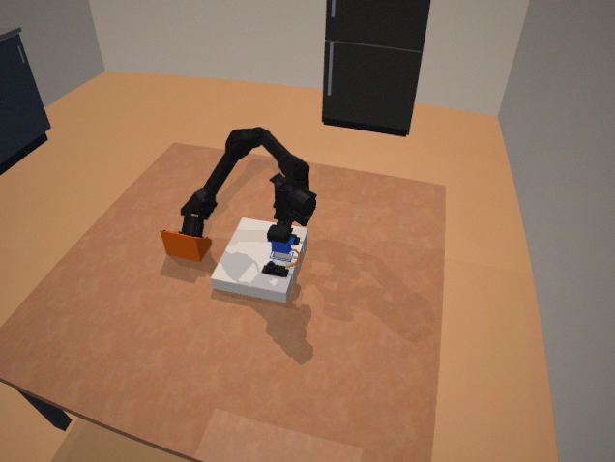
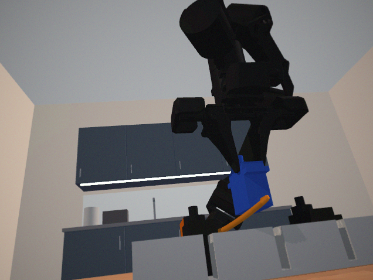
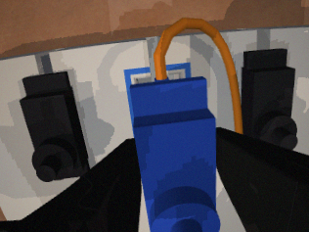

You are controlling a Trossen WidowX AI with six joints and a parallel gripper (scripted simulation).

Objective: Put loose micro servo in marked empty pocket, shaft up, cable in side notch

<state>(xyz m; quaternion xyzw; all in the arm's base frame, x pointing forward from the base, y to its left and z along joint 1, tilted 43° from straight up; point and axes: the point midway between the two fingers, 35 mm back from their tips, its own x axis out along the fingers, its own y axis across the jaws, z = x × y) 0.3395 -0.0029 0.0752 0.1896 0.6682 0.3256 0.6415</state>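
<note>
Now: gripper tip 12 cm past the white deck, 10 cm above it and 2 cm to the left of it.
</note>
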